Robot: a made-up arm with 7 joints.
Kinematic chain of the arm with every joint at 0, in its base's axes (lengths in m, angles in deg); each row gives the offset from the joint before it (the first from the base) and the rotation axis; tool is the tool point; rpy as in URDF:
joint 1: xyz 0 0 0.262 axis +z
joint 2: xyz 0 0 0 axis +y
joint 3: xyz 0 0 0.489 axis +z
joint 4: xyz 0.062 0 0 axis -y
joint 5: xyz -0.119 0 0.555 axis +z
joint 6: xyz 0 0 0 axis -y
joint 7: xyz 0.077 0 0 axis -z
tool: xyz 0 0 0 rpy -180 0 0
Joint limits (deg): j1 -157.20..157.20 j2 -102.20..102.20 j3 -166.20..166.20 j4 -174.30..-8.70 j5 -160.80..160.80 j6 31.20..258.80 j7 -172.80..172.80
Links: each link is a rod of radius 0.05 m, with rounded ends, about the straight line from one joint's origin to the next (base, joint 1, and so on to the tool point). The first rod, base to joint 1, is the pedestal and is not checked.
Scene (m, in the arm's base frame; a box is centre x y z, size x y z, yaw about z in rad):
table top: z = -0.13
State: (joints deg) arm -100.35 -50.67 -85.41 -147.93 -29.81 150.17 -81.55
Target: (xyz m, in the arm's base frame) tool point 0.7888 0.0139 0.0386
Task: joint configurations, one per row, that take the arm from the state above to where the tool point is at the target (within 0.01 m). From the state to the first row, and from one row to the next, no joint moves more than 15 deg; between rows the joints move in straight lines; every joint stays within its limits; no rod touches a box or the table.
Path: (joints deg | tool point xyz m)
1: -86.11 -36.43 -73.33 -142.46 -30.19 149.17 -81.55 | -0.5239 -0.1174 0.4775
2: -71.87 -22.20 -61.25 -136.98 -30.56 148.17 -81.55 | -0.4111 -0.3737 0.5418
3: -57.62 -7.96 -49.17 -131.51 -30.94 147.17 -81.55 | -0.1674 -0.5778 0.5440
4: -43.38 6.27 -37.09 -126.03 -31.31 146.17 -81.55 | 0.1597 -0.6518 0.4795
5: -29.14 20.51 -25.01 -120.56 -31.69 145.17 -81.55 | 0.4846 -0.5579 0.3578
6: -14.90 34.75 -12.93 -115.08 -32.06 144.17 -81.55 | 0.7152 -0.3139 0.2016
7: -0.65 48.98 -0.85 -109.61 -32.44 143.17 -81.55 | 0.7888 0.0139 0.0386

